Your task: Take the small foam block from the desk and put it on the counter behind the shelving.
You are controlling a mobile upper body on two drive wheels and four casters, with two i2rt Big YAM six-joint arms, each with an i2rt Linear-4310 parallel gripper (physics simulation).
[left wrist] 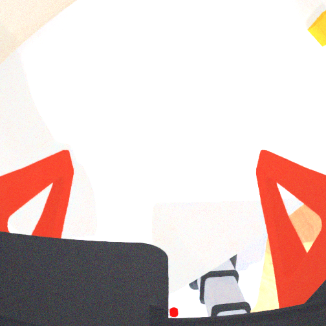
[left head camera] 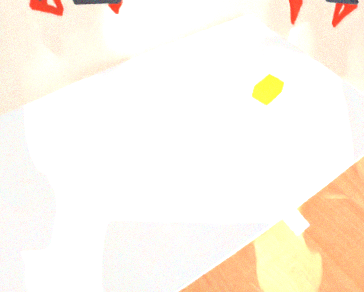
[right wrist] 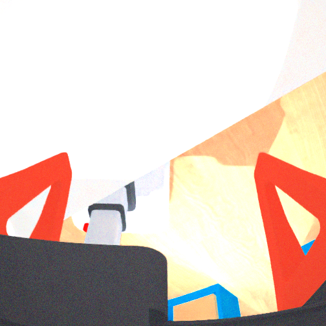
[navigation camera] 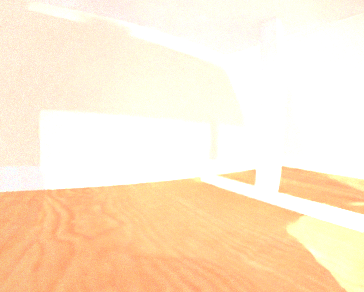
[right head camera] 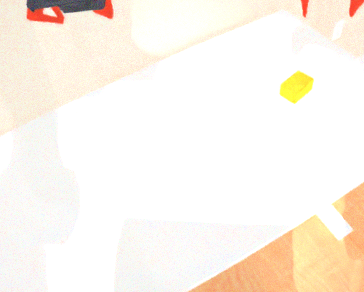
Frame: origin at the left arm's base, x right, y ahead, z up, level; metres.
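Seen in the pictures: left gripper, fingertip midpoint: [left head camera: 89,11] [right head camera: 86,17]; right gripper, fingertip midpoint: [left head camera: 313,24] [right head camera: 327,15].
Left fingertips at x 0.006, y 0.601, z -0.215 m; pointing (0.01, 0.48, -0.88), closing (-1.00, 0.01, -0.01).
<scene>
A point is followed by its place in that frame.
A small yellow foam block [left head camera: 268,90] @(y 0.872, x 0.431, z -0.645 m) [right head camera: 296,87] @(y 0.874, x 0.434, z -0.645 m) lies on the white desk [left head camera: 150,150] @(y 0.663, x 0.072, z -0.690 m) [right head camera: 175,160] @(y 0.628, x 0.088, z -0.690 m), toward its far right part in both head views. A corner of the block [left wrist: 319,29] shows at the top right of the left wrist view; it does not show in the right wrist view. My left gripper [left wrist: 164,160] is open with nothing between its red fingers, above the desk. My right gripper [right wrist: 162,162] is open with nothing between its fingers, over the desk's edge. Both stand apart from the block. The counter and the shelving cannot be made out.
Wooden floor [left head camera: 330,240] @(y 0.677, x 0.873, z -1.410 m) [right head camera: 260,270] @(y 0.555, x 0.360, z -1.410 m) [navigation camera: 125,240] @(y 0.687, x 0.113, z -1.410 m) shows beyond the desk's lower right edge. A blue-edged object [right wrist: 229,302] is at the bottom of the right wrist view. A white post [navigation camera: 268,125] @(y 0.999, x 0.524, z -1.134 m) with a white bar along the floor stands at the right of the navigation view. The pictures are strongly overexposed.
</scene>
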